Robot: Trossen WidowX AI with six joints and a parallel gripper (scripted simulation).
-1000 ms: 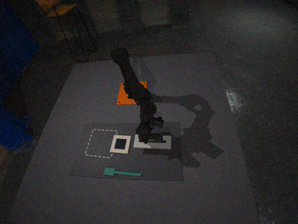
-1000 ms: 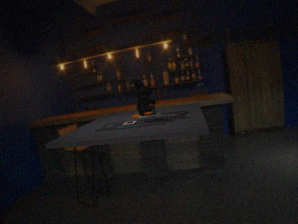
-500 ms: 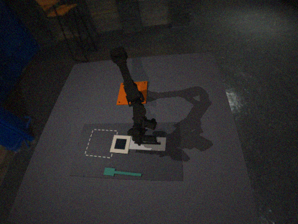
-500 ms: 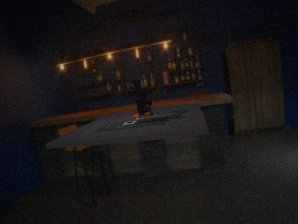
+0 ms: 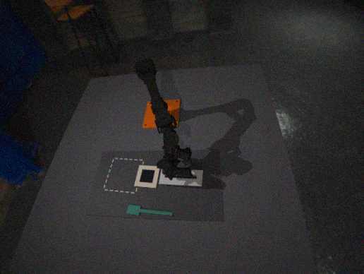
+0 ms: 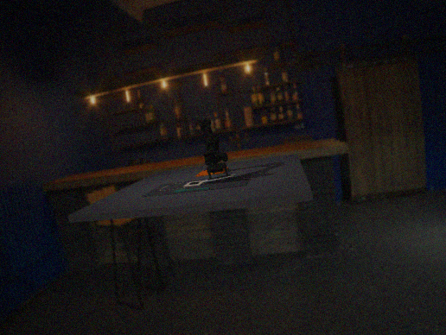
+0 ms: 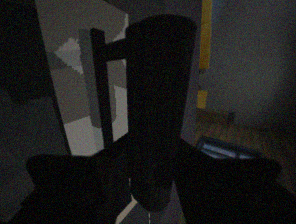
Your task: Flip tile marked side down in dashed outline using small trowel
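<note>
Right now my gripper tip is 110 mm to the left of the dark mat, 90 mm above it and 10 mm short of it. From my gripper tip the other things lie so: pale tile 140 mm to the right, 70 mm below, 10 mm behind; then flat teal trowel-shaped piece 150 mm ahead, 100 mm to the right, 70 mm below; then trowel 30 mm behind, 10 mm below.
</note>
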